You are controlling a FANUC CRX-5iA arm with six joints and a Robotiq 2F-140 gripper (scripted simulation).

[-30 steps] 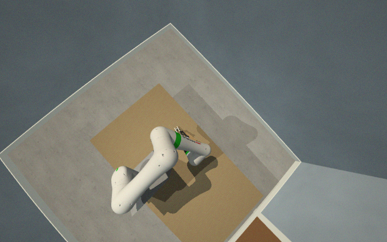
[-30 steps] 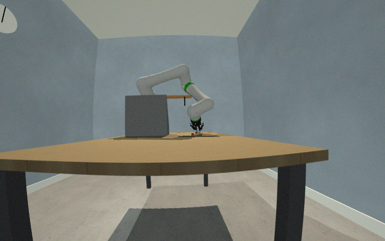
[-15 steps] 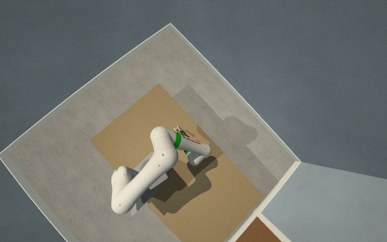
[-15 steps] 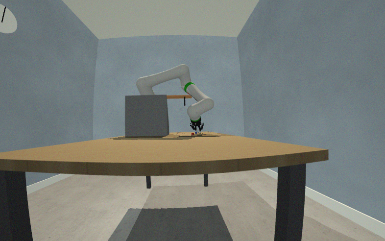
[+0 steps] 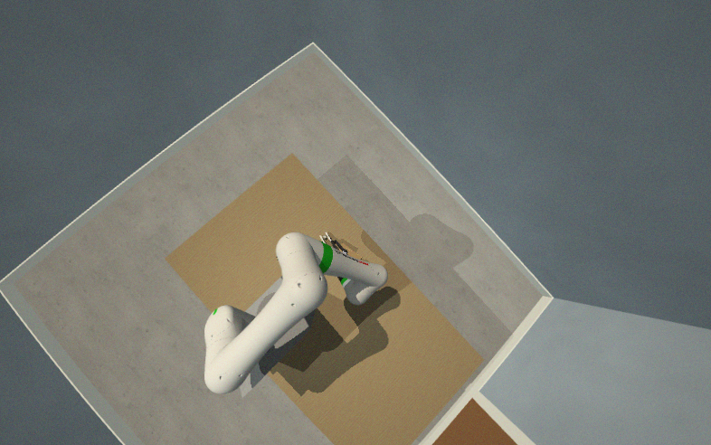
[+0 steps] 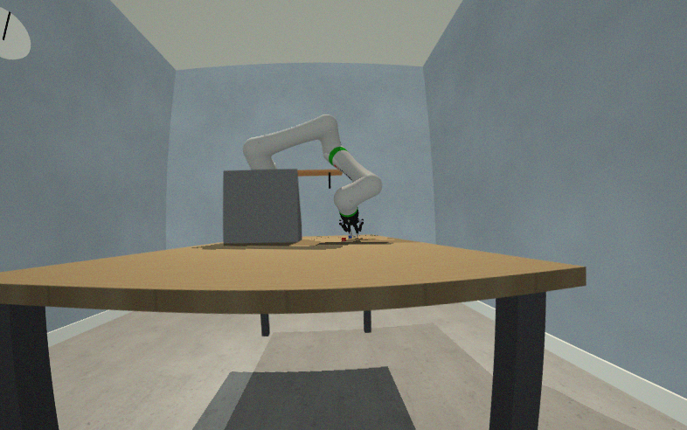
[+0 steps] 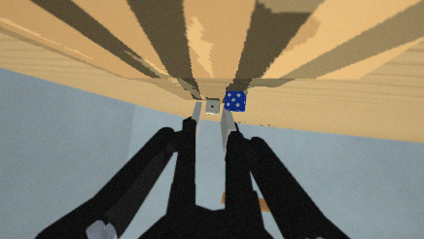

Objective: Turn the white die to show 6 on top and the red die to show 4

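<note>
Now: hand 20 mm to the right of the white die and 20 mm above it. Also, from my hand: blue die (40 mm to the right, 20 mm below, 20 mm behind); red die (280 mm to the right, 60 mm behind, 20 mm below); tan mat (160 mm to the right, 30 mm below, 10 mm ahead).
</note>
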